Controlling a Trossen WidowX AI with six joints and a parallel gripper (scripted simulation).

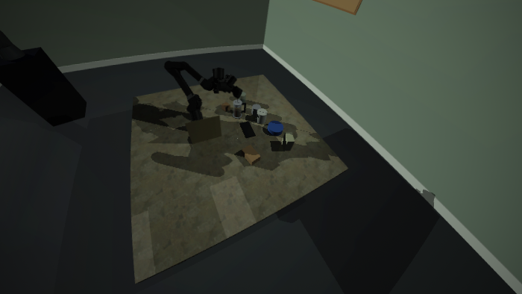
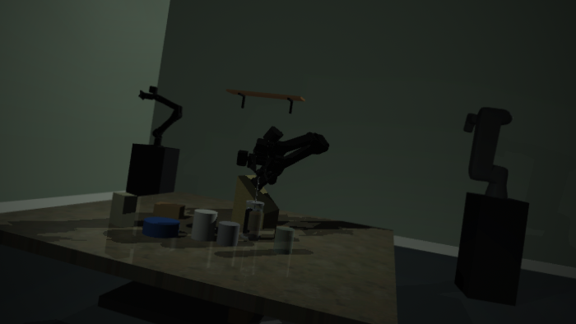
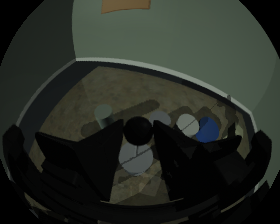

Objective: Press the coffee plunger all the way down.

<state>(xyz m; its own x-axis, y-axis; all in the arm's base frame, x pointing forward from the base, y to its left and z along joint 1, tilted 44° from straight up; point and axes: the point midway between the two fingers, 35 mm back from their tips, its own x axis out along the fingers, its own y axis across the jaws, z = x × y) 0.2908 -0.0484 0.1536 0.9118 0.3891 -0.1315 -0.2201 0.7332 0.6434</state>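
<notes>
Now: gripper tip 130 mm above the coffee press and 10 mm short of it. From my gripper tip the other things lie so: blue bowl 280 mm to the right, 230 mm below, 170 mm ahead; black slab 240 mm below, 180 mm to the right, 10 mm behind; pale teal cup 210 mm below, 140 mm to the left, 120 mm ahead.
</notes>
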